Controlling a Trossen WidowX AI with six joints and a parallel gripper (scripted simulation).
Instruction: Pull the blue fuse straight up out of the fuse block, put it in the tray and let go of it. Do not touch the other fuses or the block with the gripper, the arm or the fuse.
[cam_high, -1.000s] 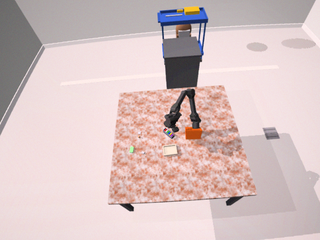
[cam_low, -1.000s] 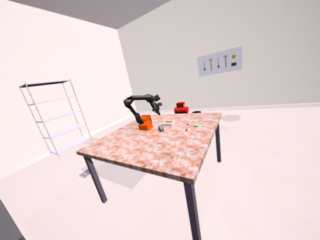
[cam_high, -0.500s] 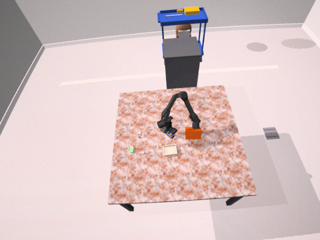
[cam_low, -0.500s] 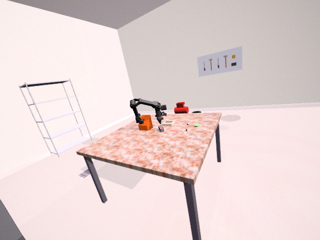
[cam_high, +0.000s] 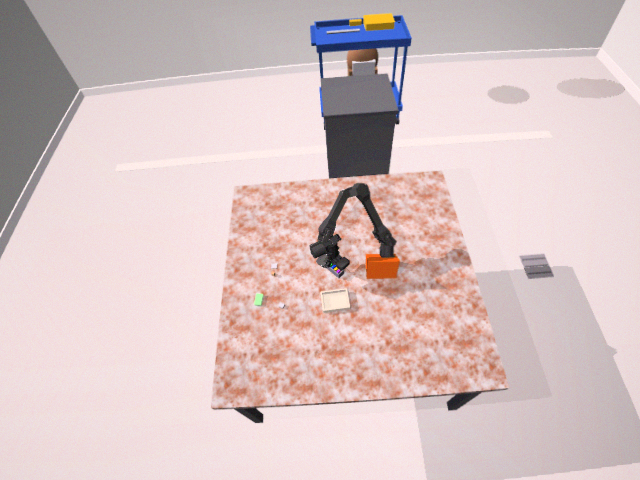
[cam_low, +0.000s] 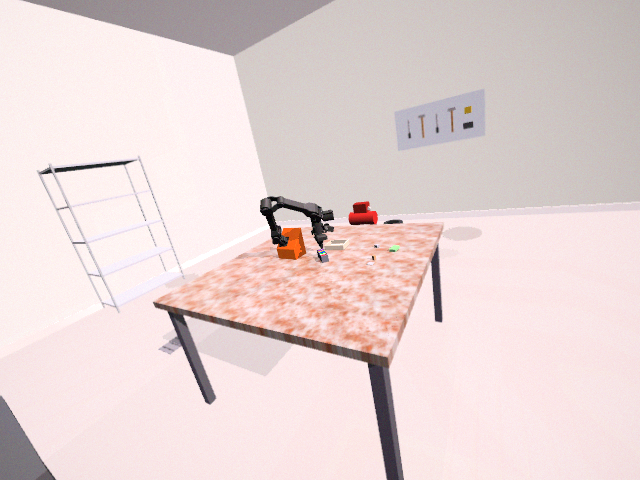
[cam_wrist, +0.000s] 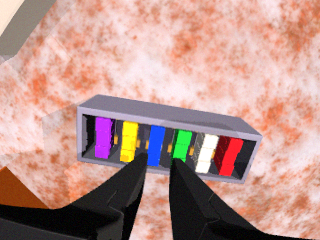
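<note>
Right now my gripper tip is 4 cm above the blue fuse. Round my gripper tip: tray (1 cm ahead, 18 cm to the left, 6 cm below).
</note>
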